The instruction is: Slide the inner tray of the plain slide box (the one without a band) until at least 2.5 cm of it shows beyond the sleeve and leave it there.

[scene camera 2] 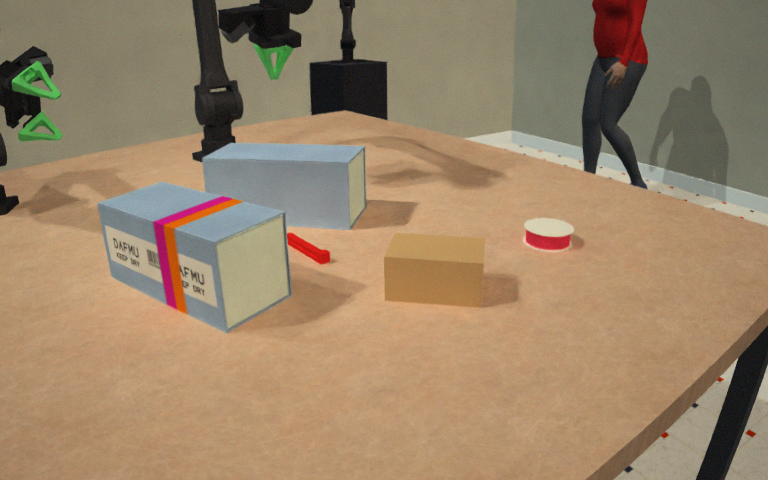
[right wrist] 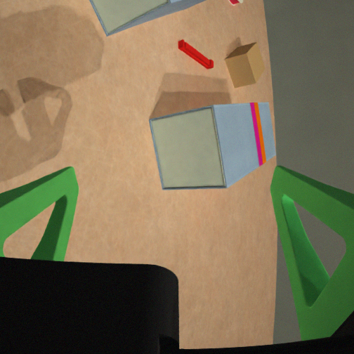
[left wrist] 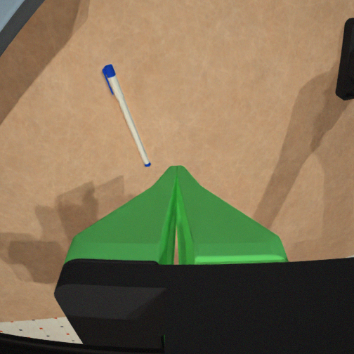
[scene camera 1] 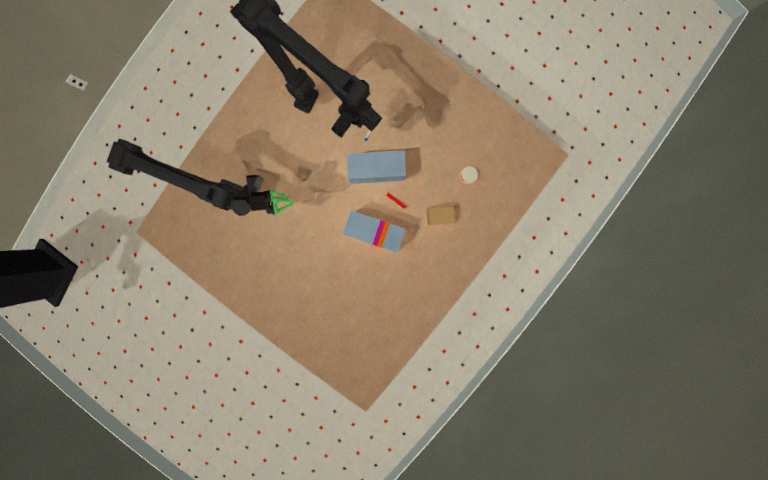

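The plain slide box is a long blue-grey sleeve lying flat; a corner shows at the top left of the left wrist view. Its cream tray end sits about flush with the sleeve at the right in scene camera 2. The banded box has magenta and orange bands and lies near it. My left gripper is shut and empty, raised behind the plain box. My right gripper is open and empty, left of both boxes in scene camera 1.
A red bar lies between the boxes. A tan block and a round red-and-white tin stand to the right. A white pen with a blue cap lies near my left gripper.
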